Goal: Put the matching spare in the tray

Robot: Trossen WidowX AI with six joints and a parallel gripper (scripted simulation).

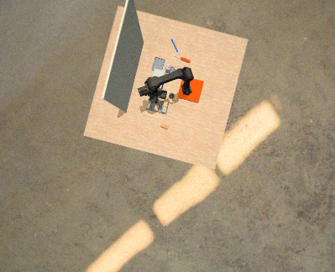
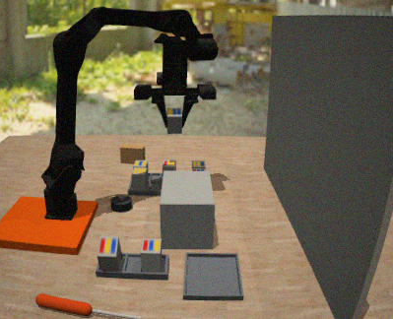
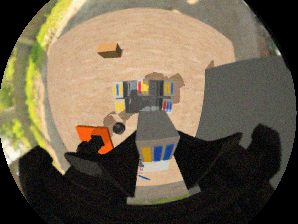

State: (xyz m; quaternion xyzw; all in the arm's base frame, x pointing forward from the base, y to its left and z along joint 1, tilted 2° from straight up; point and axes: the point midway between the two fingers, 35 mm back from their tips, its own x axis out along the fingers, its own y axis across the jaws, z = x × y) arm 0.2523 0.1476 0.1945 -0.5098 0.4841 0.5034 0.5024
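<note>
Right now the dark tray is 350 mm to the right of my gripper tip, 170 mm below it and 60 mm ahead of it. Also, from my gripper tip: brown block: 210 mm to the left, 140 mm below, 120 mm behind; then grey mounted unit: 170 mm to the right, 120 mm below, 20 mm ahead; then black puck: 160 mm below, 120 mm behind, 80 mm to the right.
</note>
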